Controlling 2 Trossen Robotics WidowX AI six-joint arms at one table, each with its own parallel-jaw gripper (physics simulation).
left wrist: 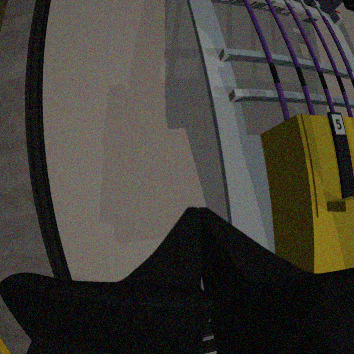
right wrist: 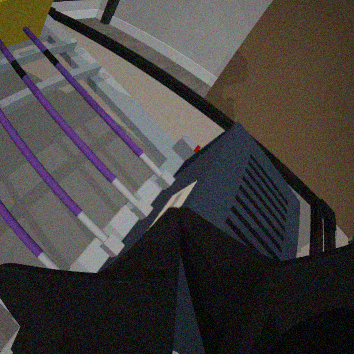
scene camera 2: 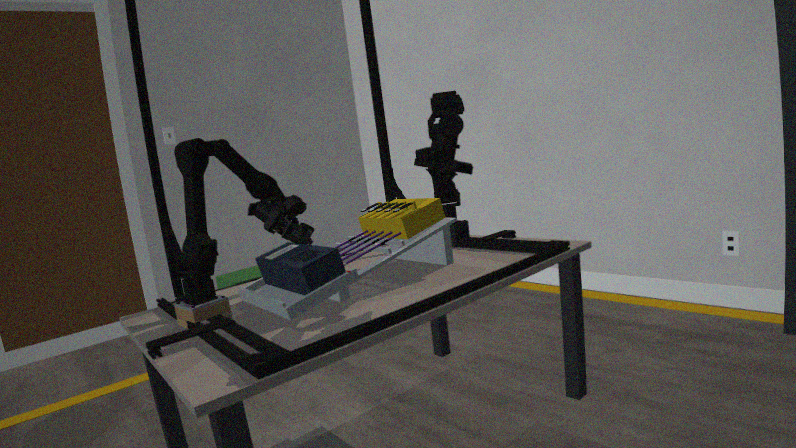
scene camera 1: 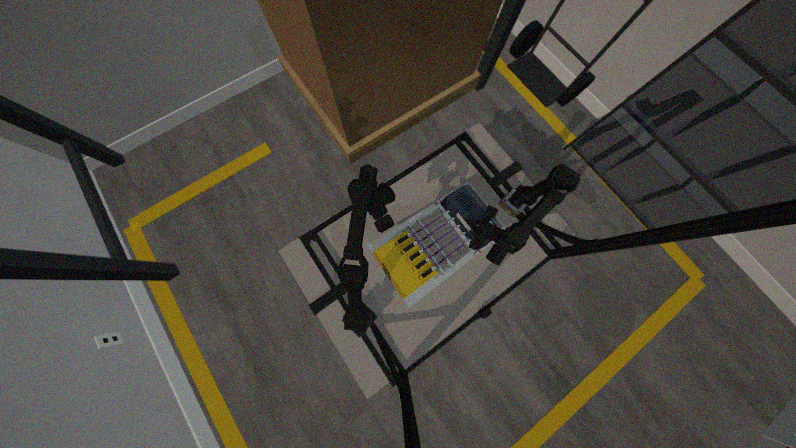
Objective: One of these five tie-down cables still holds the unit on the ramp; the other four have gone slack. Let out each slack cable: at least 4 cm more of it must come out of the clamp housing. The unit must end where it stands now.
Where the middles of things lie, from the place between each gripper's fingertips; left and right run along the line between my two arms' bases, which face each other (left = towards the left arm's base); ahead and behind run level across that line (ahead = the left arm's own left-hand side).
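So you can picture the grey ramp (scene camera 2: 433, 245), it's 15 cm below my left hand, 21 cm behind it and 16 cm to the right of it.
For my right hand, that same grey ramp is 7 cm below it and 12 cm to the left of it.
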